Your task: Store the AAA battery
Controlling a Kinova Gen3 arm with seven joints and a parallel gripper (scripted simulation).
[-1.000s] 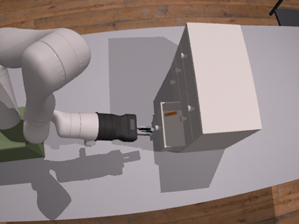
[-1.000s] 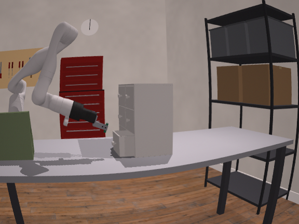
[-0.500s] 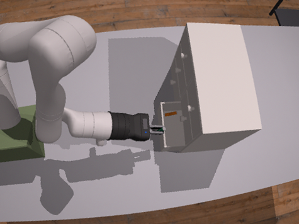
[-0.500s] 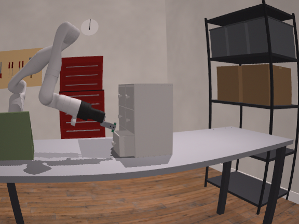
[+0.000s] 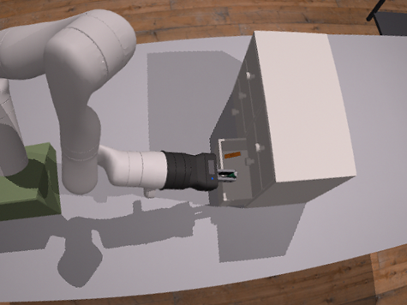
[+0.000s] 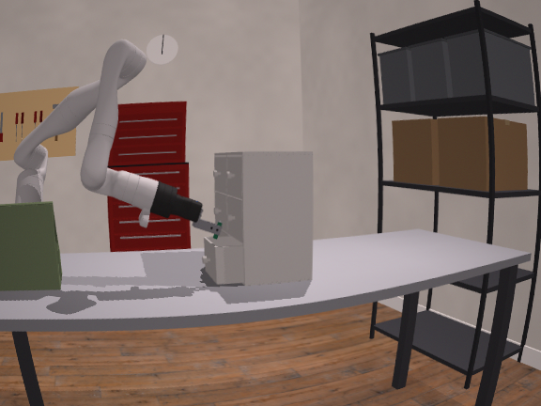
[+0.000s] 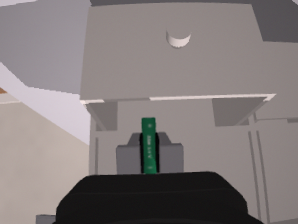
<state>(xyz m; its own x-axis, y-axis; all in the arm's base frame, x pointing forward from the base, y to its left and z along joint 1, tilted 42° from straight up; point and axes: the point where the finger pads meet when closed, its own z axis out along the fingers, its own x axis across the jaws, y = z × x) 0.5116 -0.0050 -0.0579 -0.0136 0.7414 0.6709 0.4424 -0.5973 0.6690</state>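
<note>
My gripper is now 40 mm short of the orange battery, 80 mm to the right of it and 120 mm above it. The rest, counted from my hand: green AAA battery 10 mm ahead.
</note>
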